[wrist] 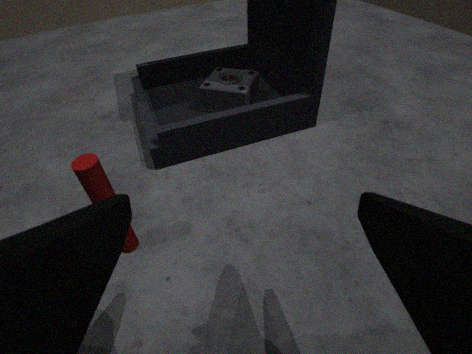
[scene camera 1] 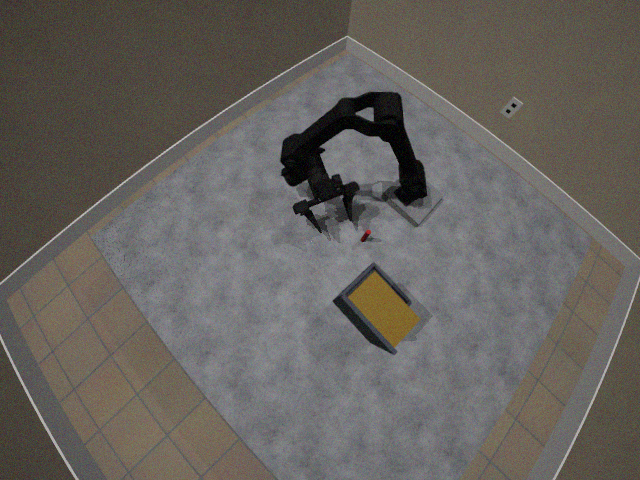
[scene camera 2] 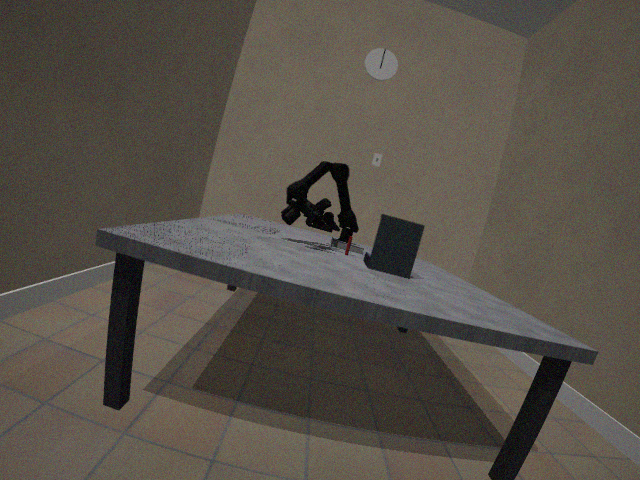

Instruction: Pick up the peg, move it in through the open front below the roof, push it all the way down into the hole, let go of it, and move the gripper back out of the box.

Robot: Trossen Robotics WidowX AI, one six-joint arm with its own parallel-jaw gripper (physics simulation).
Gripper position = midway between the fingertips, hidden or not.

My gripper (scene camera 1: 336,227) is open, holding nothing. Also in view: a red peg (wrist: 87,167). I also see a dark box (wrist: 172,103).
My gripper shows as well in the wrist view (wrist: 246,204) and in scene camera 2 (scene camera 2: 335,231).
